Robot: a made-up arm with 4 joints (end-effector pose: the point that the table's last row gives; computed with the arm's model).
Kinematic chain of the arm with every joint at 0, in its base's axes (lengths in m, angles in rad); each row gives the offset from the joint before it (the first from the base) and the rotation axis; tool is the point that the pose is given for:
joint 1: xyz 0 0 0.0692 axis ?
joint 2: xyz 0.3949 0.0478 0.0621 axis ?
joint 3: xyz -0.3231 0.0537 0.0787 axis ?
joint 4: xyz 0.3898 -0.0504 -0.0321 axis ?
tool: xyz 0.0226 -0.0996 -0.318
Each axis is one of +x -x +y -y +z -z.
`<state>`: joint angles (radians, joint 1 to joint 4).
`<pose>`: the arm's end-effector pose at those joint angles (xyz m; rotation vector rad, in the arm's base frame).
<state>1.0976 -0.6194 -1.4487 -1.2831</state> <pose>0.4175 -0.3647 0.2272 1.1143 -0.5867 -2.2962</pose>
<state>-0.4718 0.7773 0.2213 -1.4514</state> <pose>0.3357 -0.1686 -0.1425 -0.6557 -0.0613 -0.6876</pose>
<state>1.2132 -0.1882 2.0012 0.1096</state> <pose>-0.4259 0.1297 0.1373 1.0512 1.7842 1.1718</pose>
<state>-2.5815 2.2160 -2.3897 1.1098</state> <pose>0.6768 0.6357 -0.3945 0.4123 0.3263 2.1208</pose>
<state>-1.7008 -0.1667 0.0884 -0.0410</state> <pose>0.4307 -0.2346 0.1571 -1.6873 -0.1104 -0.2298</pose>
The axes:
joint 1: +x
joint 2: +z
joint 3: +y
joint 4: +z

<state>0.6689 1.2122 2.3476 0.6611</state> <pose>0.1361 -0.6738 -0.3972 -0.4298 1.9550 1.5552</pose>
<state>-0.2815 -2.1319 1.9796 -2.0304</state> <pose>0.8223 0.6537 -0.1059 -0.2157 -2.0575 1.6021</pose>
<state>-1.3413 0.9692 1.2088 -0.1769</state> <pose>0.1872 -0.4405 0.4070 -1.8015 1.4434 -0.1213</pose>
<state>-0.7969 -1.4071 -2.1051 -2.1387</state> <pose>0.4043 0.5648 0.3094 1.0025 -2.8874 -0.4088</pose>
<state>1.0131 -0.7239 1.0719 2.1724</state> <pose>0.1389 0.5651 0.1629 1.9887 -0.5836 1.3908</pose>
